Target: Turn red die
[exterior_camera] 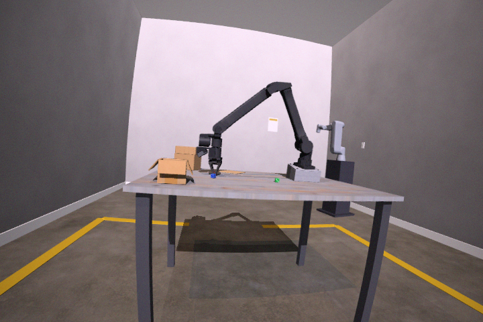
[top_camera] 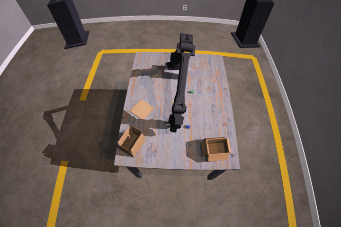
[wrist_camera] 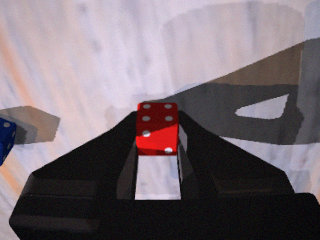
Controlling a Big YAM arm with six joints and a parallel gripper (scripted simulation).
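The tan mat is 18 cm behind my hand, 24 cm to the right of it and 1 cm below it. Round my hand: blue die: 3 cm ahead, 9 cm to the left; then red die: right at my hand; then green die: 29 cm behind, 19 cm to the left.
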